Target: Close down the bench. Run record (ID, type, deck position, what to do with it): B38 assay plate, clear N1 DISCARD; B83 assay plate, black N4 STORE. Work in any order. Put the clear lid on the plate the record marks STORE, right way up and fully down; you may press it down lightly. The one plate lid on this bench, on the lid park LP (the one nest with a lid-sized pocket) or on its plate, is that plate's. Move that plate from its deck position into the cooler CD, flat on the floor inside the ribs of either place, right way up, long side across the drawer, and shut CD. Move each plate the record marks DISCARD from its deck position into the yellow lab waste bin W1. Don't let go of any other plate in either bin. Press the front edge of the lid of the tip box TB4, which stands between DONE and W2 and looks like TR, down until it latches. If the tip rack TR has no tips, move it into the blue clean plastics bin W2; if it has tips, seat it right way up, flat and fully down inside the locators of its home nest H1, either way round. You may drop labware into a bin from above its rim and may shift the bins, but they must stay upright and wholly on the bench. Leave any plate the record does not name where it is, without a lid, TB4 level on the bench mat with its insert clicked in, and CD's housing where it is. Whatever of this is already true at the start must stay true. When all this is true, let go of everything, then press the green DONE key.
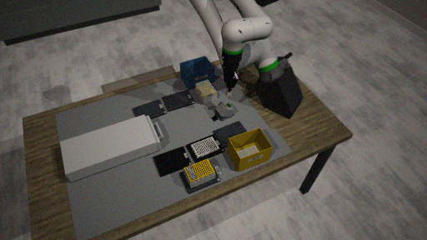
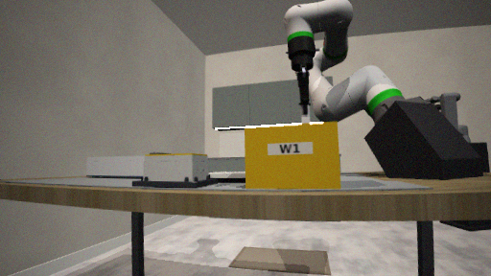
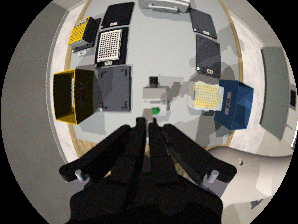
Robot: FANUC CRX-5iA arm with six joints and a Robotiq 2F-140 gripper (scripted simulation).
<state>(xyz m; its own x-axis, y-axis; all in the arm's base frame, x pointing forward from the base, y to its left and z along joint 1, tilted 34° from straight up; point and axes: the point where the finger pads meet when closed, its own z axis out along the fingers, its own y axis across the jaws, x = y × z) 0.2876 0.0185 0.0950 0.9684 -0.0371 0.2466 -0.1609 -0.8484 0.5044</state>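
Now: hand 10 mm past the DONE key block, 20 mm to the left of it and 150 mm above it. Also, from my hand: yellow bin W1: 90 mm ahead, 270 mm to the left, 170 mm below; clear plate: 90 mm ahead, 270 mm to the left, 200 mm below; pale well plate: 240 mm ahead, 100 mm to the left, 190 mm below.
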